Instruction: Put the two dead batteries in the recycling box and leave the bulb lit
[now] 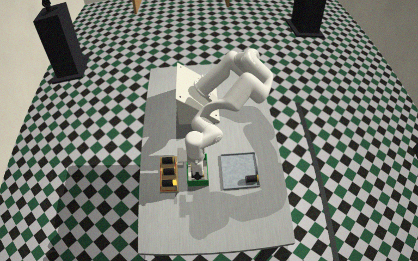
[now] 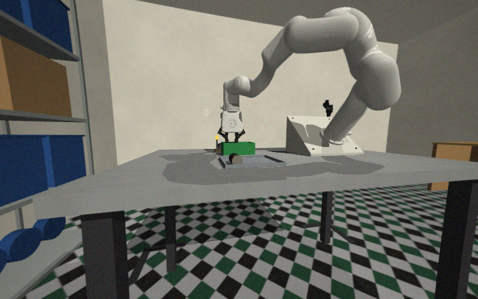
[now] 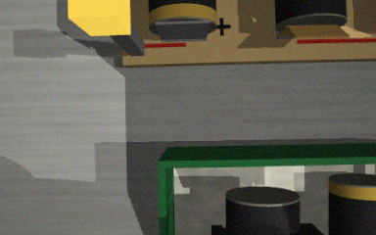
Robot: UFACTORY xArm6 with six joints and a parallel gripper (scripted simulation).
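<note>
Right now the green recycling box is 4 cm below my hand and 3 cm behind it. Round my hand: grey tray (21 cm to the left, 5 cm below, 1 cm behind).
</note>
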